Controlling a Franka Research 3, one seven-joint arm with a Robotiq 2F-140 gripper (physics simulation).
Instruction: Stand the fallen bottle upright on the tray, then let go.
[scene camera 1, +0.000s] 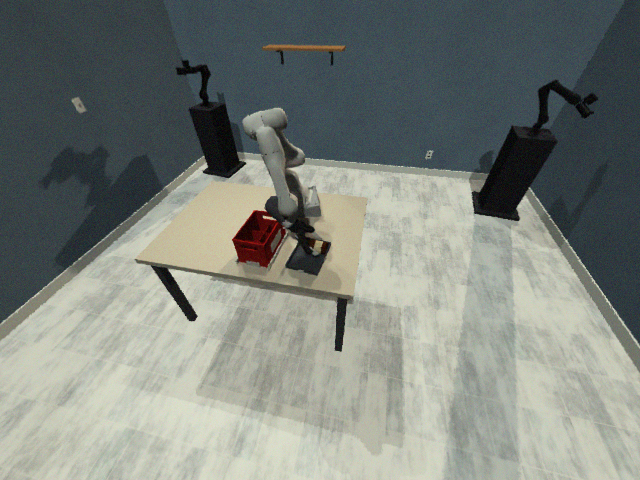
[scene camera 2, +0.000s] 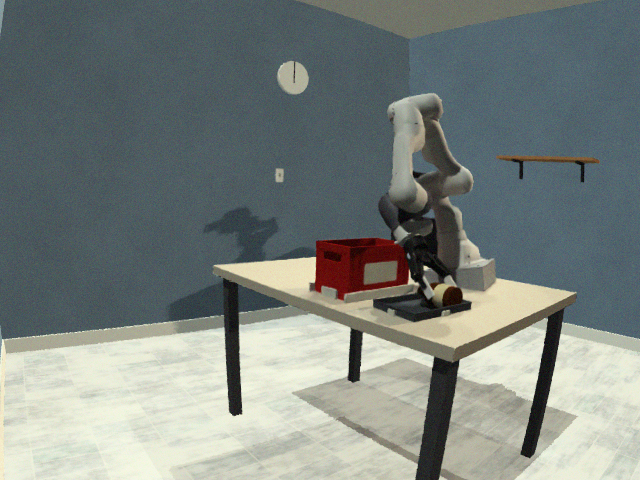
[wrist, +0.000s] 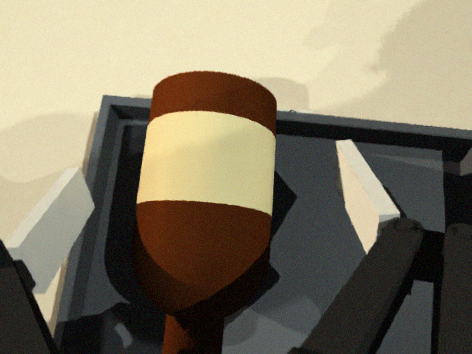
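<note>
The brown bottle (scene camera 1: 324, 248) (scene camera 2: 453, 295) (wrist: 205, 240) with a cream label lies on its side in the dark grey tray (scene camera 1: 305, 264) (scene camera 2: 421, 313) (wrist: 360, 126). In the wrist view its base end is at the top, over the tray's edge, and its neck points down out of the picture, so the mouth is hidden. My gripper (scene camera 1: 314, 244) (scene camera 2: 439, 287) (wrist: 208, 175) is open and low over the tray. Its pale fingertips stand on either side of the bottle, with a gap on each side; the gap on the right is wider in the wrist view.
A red crate (scene camera 1: 251, 254) (scene camera 2: 332, 276) stands close beside the tray on the table (scene camera 1: 201, 232) (scene camera 2: 496, 322). The arm's base (scene camera 1: 312, 205) (scene camera 2: 480, 275) is at the table's back. Two black pedestals (scene camera 1: 216, 139) (scene camera 1: 511, 173) with small arms stand away from the table.
</note>
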